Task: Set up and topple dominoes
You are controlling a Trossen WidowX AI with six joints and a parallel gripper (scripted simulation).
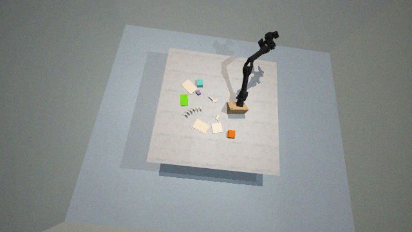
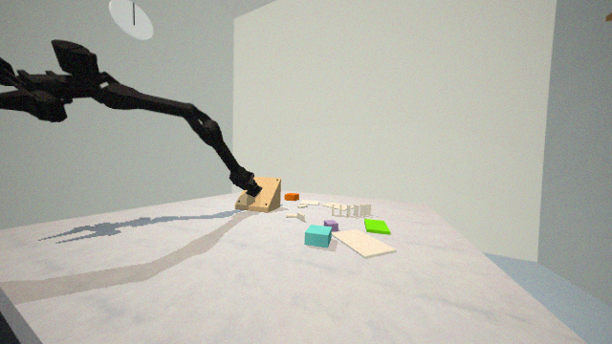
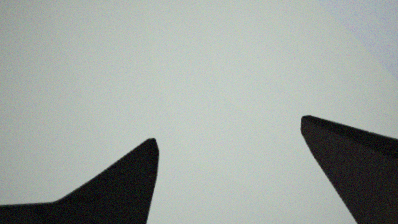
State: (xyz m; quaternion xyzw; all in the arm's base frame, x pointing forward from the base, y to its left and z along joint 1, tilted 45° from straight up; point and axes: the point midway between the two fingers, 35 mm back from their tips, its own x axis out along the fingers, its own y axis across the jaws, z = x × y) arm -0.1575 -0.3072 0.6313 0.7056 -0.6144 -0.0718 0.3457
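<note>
Right now the teal block is 560 mm ahead of my gripper tip, 500 mm to the left of it and 330 mm below it. From my gripper tip the other things lie so: purple cube: 550 mm ahead, 620 mm to the left, 330 mm below; then beige card: 660 mm ahead, 570 mm to the left, 340 mm below; then orange cube: 120 mm ahead, 990 mm to the left, 330 mm below.
</note>
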